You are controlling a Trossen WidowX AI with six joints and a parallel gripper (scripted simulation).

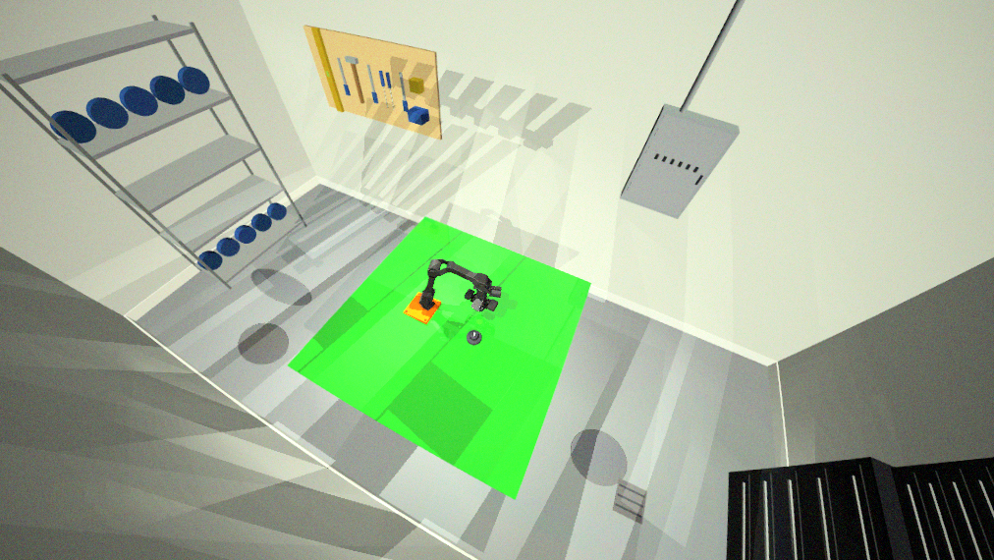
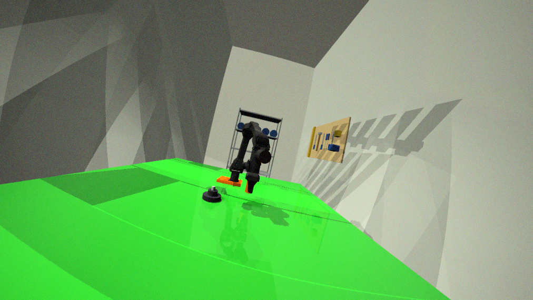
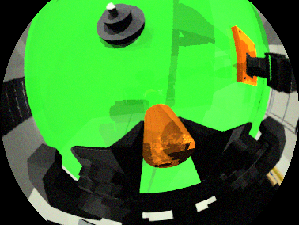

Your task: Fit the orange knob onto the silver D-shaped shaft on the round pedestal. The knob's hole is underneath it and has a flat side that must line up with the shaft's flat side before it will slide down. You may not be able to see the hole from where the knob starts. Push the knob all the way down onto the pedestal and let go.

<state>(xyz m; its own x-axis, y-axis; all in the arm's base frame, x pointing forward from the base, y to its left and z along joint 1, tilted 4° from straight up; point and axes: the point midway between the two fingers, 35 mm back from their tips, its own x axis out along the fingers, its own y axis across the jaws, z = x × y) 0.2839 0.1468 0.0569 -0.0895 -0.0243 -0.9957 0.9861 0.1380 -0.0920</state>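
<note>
Right now the dark round pedestal is 70 mm ahead of my gripper tip, 160 mm to the right of it and 30 mm below it. Round my gripper tip: orange knob 30 mm above.
</note>
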